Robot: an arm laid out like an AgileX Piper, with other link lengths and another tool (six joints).
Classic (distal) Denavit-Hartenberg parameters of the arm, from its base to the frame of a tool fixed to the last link. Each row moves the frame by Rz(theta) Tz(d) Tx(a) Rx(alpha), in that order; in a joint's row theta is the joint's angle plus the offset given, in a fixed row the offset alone. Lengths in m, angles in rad.
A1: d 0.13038, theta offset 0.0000, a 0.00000, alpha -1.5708
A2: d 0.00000, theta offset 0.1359, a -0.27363, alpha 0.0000
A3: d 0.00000, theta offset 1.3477, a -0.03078, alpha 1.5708
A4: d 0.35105, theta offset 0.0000, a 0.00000, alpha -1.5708
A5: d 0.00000, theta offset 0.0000, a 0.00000, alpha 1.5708
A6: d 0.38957, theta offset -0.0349, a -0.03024, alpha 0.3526
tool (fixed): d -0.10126, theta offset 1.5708, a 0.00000, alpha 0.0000
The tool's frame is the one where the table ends.
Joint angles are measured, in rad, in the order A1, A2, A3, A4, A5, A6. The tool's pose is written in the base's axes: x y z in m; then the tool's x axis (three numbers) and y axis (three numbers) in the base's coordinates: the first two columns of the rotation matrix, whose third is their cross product. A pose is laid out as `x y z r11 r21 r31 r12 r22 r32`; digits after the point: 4 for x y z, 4 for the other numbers.
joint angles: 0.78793 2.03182 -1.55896 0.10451 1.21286 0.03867
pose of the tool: 0.3189 0.4089 -0.0374 -0.6633 0.7043 -0.2530 0.7330 0.6796 -0.0299
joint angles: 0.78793 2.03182 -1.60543 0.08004 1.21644 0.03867
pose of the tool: 0.3349 0.4160 -0.0217 -0.6574 0.7022 -0.2735 0.7272 0.6863 0.0138
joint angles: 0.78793 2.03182 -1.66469 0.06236 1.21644 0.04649
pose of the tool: 0.3537 0.4280 0.0004 -0.6408 0.7121 -0.2868 0.7266 0.6832 0.0730
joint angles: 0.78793 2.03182 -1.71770 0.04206 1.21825 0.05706
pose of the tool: 0.3704 0.4367 0.0210 -0.6226 0.7222 -0.3013 0.7254 0.6771 0.1241
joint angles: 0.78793 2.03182 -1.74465 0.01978 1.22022 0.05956
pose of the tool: 0.3804 0.4383 0.0313 -0.6141 0.7216 -0.3197 0.7193 0.6784 0.1494
